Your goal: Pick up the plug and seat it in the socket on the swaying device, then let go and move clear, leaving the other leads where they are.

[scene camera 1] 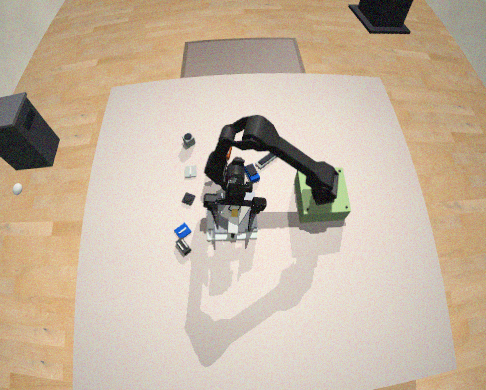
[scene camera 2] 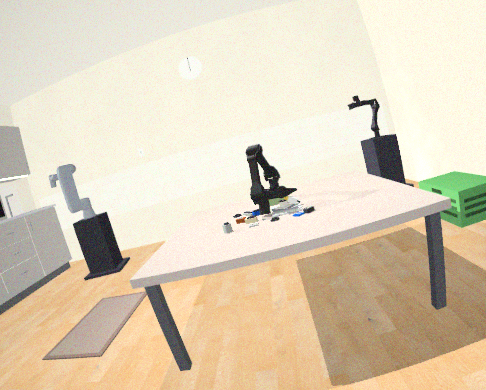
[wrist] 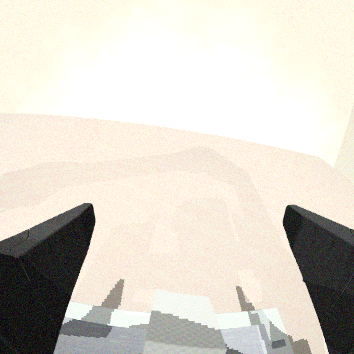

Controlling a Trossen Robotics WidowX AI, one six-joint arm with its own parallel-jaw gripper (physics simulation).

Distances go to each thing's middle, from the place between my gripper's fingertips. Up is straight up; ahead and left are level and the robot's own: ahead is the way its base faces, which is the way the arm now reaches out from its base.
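Labels:
The white plug (wrist: 173, 315) is 50 mm lower than my hand, and it sits 40 mm to the right of my hand and 10 mm behind it. Going by their middles, the plug is the nearest to my hand of the things named here. The device (scene camera 1: 224, 211) is to be found 60 mm below my hand, 20 mm behind it and 90 mm to the right of it.

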